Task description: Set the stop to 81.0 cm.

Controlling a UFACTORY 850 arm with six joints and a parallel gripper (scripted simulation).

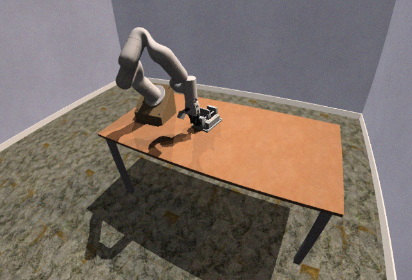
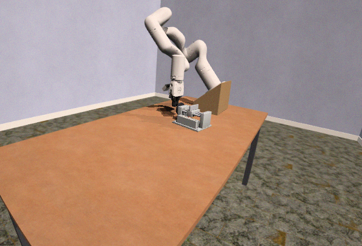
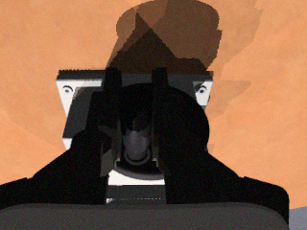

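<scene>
Now: the grey stop fixture 15 cm to the left of my hand, 2 cm ahead of it and 1 cm below it. Round my hand: handwheel: 2 cm to the left, 1 cm below.
</scene>
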